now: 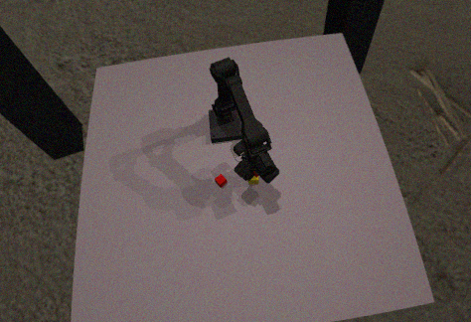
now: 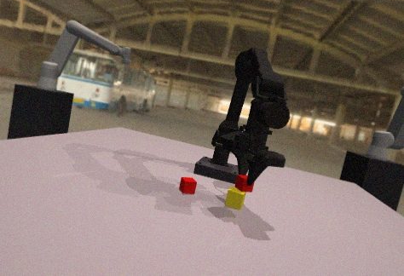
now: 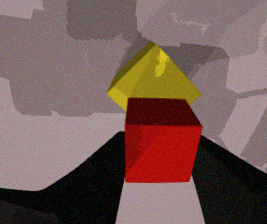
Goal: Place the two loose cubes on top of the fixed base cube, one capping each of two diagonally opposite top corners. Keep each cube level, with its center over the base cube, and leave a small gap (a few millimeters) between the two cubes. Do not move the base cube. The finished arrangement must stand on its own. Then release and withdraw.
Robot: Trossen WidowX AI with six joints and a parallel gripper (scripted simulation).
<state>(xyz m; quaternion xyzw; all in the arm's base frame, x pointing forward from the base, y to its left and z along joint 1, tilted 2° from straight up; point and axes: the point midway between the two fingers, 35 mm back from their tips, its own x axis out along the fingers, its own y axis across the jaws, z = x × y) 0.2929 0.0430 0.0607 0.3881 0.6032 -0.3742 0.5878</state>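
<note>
Right now the yellow base cube is 10 mm ahead of my gripper tip, 20 mm to the right of it and 40 mm below it. The rest, counted from my gripper tip: red cube: 20 mm behind, 140 mm to the right, 40 mm below.
</note>
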